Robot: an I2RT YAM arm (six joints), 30 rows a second.
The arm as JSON. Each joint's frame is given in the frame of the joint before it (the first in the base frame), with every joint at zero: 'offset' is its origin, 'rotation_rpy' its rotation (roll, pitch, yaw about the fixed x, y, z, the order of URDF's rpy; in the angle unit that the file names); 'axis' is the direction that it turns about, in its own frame. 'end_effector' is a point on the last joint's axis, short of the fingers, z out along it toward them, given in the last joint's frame.
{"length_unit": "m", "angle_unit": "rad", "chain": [
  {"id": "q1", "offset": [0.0, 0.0, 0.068], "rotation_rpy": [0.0, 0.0, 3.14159], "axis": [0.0, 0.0, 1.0]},
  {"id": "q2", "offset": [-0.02, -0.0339, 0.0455], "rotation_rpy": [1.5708, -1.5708, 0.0], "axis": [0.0, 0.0, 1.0]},
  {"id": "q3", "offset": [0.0, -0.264, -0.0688], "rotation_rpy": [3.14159, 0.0, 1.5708], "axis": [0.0, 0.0, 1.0]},
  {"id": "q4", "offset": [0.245, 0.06, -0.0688], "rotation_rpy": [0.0, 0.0, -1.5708], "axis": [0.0, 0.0, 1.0]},
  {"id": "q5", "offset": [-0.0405, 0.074, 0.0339], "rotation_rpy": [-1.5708, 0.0, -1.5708], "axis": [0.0, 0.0, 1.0]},
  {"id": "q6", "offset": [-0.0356, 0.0, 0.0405], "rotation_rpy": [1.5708, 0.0, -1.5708], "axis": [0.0, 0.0, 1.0]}
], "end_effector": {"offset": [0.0, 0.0, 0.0], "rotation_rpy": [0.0, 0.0, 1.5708]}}
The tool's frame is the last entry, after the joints.
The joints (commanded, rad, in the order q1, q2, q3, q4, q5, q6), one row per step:
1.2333, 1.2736, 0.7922, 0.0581, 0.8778, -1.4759
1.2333, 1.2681, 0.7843, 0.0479, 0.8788, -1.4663
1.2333, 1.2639, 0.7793, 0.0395, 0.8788, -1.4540
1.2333, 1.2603, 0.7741, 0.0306, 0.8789, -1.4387
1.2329, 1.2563, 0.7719, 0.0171, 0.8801, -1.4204
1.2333, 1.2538, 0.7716, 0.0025, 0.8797, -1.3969
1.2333, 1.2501, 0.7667, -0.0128, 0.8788, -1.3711
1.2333, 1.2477, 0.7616, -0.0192, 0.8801, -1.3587
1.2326, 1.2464, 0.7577, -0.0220, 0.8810, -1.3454
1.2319, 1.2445, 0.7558, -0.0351, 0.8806, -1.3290
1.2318, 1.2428, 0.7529, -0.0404, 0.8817, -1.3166
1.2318, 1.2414, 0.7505, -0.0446, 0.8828, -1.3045
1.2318, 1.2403, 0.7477, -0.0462, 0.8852, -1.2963
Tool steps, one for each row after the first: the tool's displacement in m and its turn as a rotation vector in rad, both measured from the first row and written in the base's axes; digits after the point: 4 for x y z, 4 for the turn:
-0.0007, -0.0020, -0.0021, -0.0032, 0.0066, -0.0035
-0.0012, -0.0034, -0.0034, -0.0006, 0.0132, -0.0068
-0.0016, -0.0047, -0.0050, 0.0035, 0.0211, -0.0111
-0.0020, -0.0061, -0.0059, 0.0091, 0.0296, -0.0177
-0.0024, -0.0071, -0.0067, 0.0189, 0.0405, -0.0237
-0.0030, -0.0087, -0.0087, 0.0271, 0.0536, -0.0306
-0.0034, -0.0098, -0.0103, 0.0296, 0.0593, -0.0355
-0.0035, -0.0106, -0.0115, 0.0366, 0.0643, -0.0410
-0.0037, -0.0117, -0.0128, 0.0392, 0.0732, -0.0466
-0.0039, -0.0126, -0.0137, 0.0443, 0.0781, -0.0515
-0.0041, -0.0132, -0.0145, 0.0503, 0.0825, -0.0562
-0.0043, -0.0138, -0.0152, 0.0543, 0.0845, -0.0608

